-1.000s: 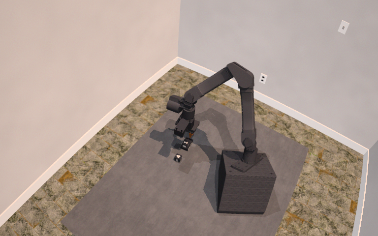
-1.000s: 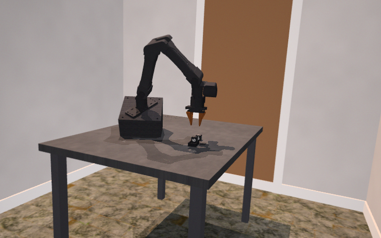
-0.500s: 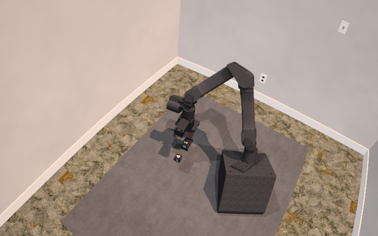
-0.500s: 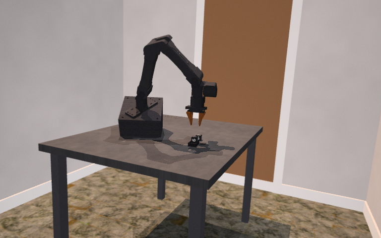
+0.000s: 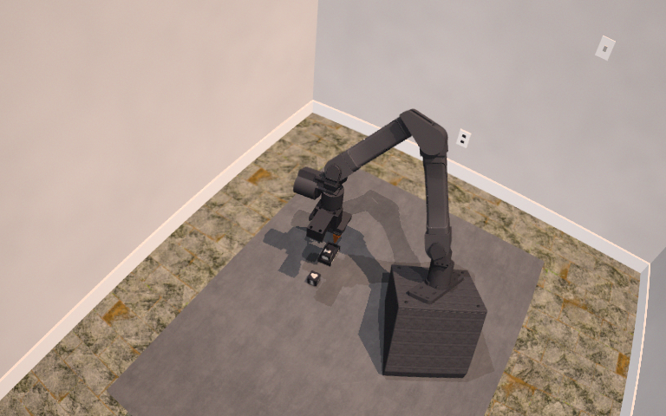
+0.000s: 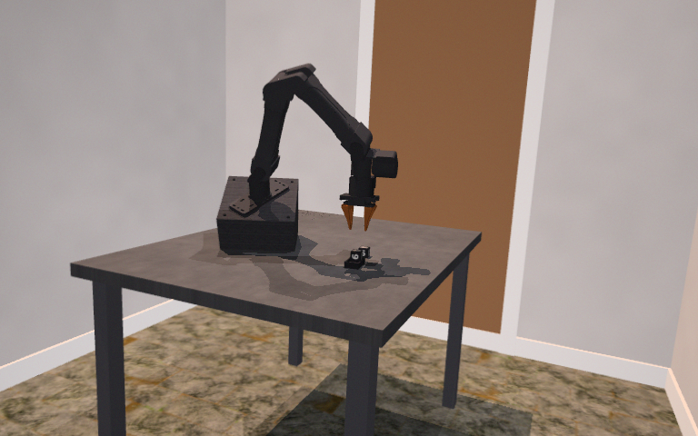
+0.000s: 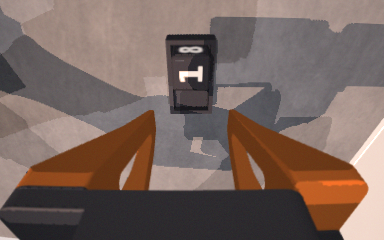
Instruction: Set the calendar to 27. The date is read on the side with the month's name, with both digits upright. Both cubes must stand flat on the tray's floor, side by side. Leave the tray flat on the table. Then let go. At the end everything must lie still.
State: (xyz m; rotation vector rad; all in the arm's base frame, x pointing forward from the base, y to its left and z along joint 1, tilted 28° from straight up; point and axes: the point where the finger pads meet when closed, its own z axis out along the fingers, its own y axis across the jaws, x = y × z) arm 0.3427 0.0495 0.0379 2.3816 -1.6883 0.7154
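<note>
The black digit cube lies 8 cm below my hand. Also, from my hand: black tray: 10 cm below, 2 cm to the right; then black cube: 9 cm to the left, 9 cm below, 3 cm behind.
</note>
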